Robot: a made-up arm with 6 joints. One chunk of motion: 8 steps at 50 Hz.
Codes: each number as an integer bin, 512 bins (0 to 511) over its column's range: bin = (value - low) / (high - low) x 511, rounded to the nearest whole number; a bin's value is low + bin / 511 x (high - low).
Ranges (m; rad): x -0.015..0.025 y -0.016..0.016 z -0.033..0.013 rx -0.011..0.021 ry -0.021..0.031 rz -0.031..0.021
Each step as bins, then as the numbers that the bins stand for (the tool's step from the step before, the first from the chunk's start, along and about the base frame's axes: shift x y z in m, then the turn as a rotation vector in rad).
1 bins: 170 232 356 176 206 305
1 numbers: -0.00169 -0.00147 -0.00095 0.00002 -0.00004 0.00004
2 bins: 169 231 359 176 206 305
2 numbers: -0.00177 -0.00153 -0.00068 0.00002 -0.00004 0.00004
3 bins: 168 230 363 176 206 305
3 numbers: -0.00185 -0.00160 -0.00032 0.00002 -0.00004 0.00004
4 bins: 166 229 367 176 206 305
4 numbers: -0.00201 -0.00166 0.00004 0.00002 -0.00004 0.00004
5 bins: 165 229 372 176 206 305
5 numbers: -0.00208 -0.00166 0.00049 0.00002 -0.00004 0.00004
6 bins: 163 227 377 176 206 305
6 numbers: -0.00224 -0.00178 0.00094 0.00002 -0.00004 0.00004
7 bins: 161 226 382 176 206 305
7 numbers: -0.00240 -0.00185 0.00139 0.00002 -0.00004 0.00004
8 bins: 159 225 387 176 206 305
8 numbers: -0.00255 -0.00191 0.00184 0.00002 -0.00004 0.00004
